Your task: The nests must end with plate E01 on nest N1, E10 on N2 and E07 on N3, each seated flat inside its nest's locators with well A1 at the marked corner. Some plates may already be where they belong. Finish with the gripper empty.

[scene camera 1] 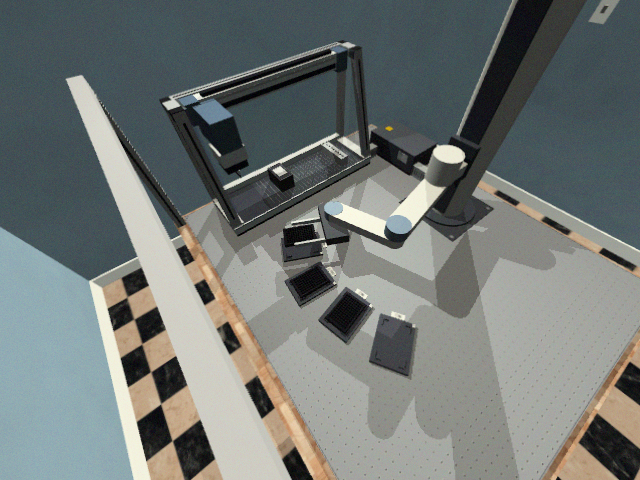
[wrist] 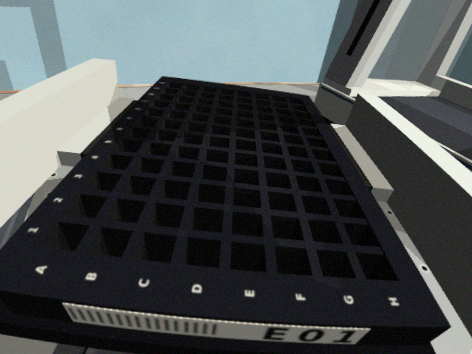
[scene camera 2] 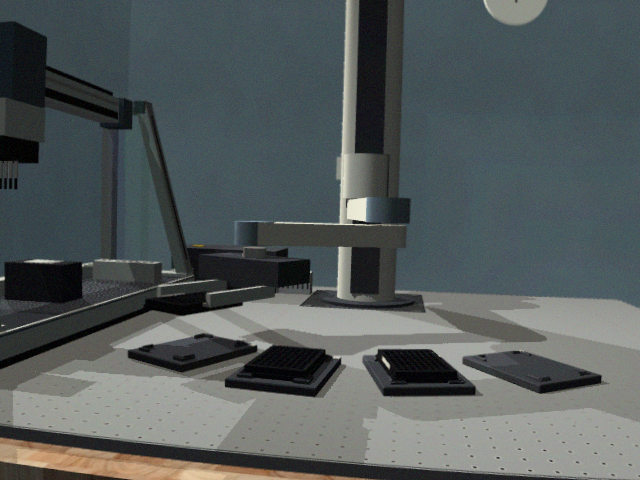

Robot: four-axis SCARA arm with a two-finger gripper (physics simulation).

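Where they show: gripper, between the fingertips: (scene camera 1: pixel 293 234) (wrist: pixel 236 99) (scene camera 2: pixel 182 296); arm's base, origin of its link: (scene camera 1: pixel 444 207) (scene camera 2: pixel 365 304).
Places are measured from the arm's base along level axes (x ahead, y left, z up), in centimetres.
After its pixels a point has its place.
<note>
My gripper (scene camera 1: pixel 292 233) @(x 68.2, y -23.7, z 10.8 cm) (scene camera 2: pixel 181 297) @(x 68.2, y -23.7, z 10.8 cm) (wrist: pixel 236 99) @(x 68.2, y -23.7, z 10.8 cm) is shut on the black plate E01 (scene camera 1: pixel 300 235) @(x 65.9, y -22.1, z 9.8 cm) (scene camera 2: pixel 178 303) @(x 72.6, y -22.6, z 10.4 cm) (wrist: pixel 225 295) @(x 60.7, y -20.0, z 10.3 cm), held by its long sides. The plate looks level, raised above an empty dark nest (scene camera 1: pixel 302 254) @(x 68.2, y -18.6, z 2.5 cm) (scene camera 2: pixel 191 351) @(x 68.4, y -22.1, z 2.5 cm). In the wrist view, its A corner is at near left, above the E01 label. A second black plate (scene camera 1: pixel 310 282) @(x 73.4, y -5.6, z 3.7 cm) (scene camera 2: pixel 289 360) @(x 74.1, y -5.9, z 3.7 cm) sits in the neighbouring nest (scene camera 1: pixel 303 301) @(x 79.6, y -1.5, z 2.5 cm) (scene camera 2: pixel 271 385) @(x 81.2, y -6.8, z 2.2 cm). A third plate (scene camera 1: pixel 347 312) @(x 70.1, y 11.8, z 3.7 cm) (scene camera 2: pixel 416 364) @(x 72.1, y 11.4, z 3.7 cm) sits in the following nest (scene camera 1: pixel 347 336) @(x 75.1, y 17.7, z 2.5 cm) (scene camera 2: pixel 429 387) @(x 78.1, y 12.9, z 2.4 cm). A fourth nest (scene camera 1: pixel 393 346) @(x 65.4, y 29.2, z 2.5 cm) (scene camera 2: pixel 532 369) @(x 66.6, y 28.2, z 2.5 cm) is empty. Those plates' names and nest numbers are unreadable.
A gantry frame (scene camera 1: pixel 193 162) @(x 85.2, y -65.5, z 29.1 cm) (scene camera 2: pixel 162 180) @(x 9.9, y -52.4, z 30.8 cm) stands beside the held plate, with a black block (scene camera 1: pixel 280 178) @(x 55.5, y -52.9, z 13.3 cm) (scene camera 2: pixel 43 280) @(x 56.5, y -55.2, z 10.2 cm) on its deck. A dark box (scene camera 1: pixel 403 142) @(x -8.3, y -36.4, z 12.8 cm) stands behind, near the arm's column (scene camera 1: pixel 491 93) @(x 7.7, y 0.4, z 53.3 cm) (scene camera 2: pixel 372 77) @(x 7.7, y 0.3, z 57.3 cm). Small white tags lie beside several nests.
</note>
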